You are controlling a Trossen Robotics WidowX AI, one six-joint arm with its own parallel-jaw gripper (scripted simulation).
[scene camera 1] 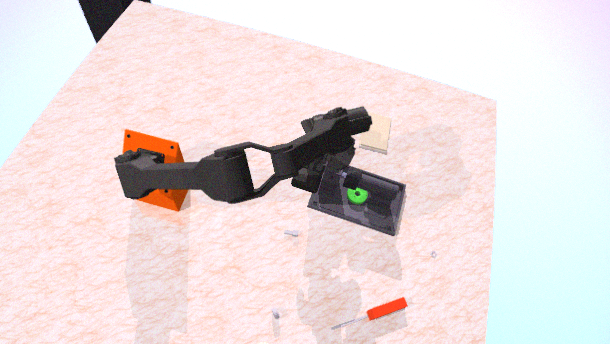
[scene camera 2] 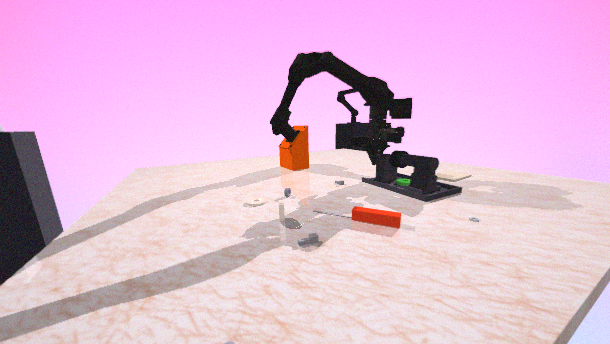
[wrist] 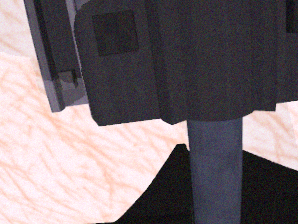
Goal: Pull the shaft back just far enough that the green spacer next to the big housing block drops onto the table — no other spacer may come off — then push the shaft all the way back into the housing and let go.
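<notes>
My gripper (scene camera 1: pixel 311 172), (scene camera 2: pixel 375 165), (wrist: pixel 196 151). Orange-handled screwdriver (scene camera 2: pixel 387 218); out of frame in the wrist view. Housing block (scene camera 1: pixel 381 210), (scene camera 2: pixel 423 186), (wrist: pixel 127 68). Beige pad (scene camera 1: pixel 377 137); out of frame in the wrist view.
</notes>
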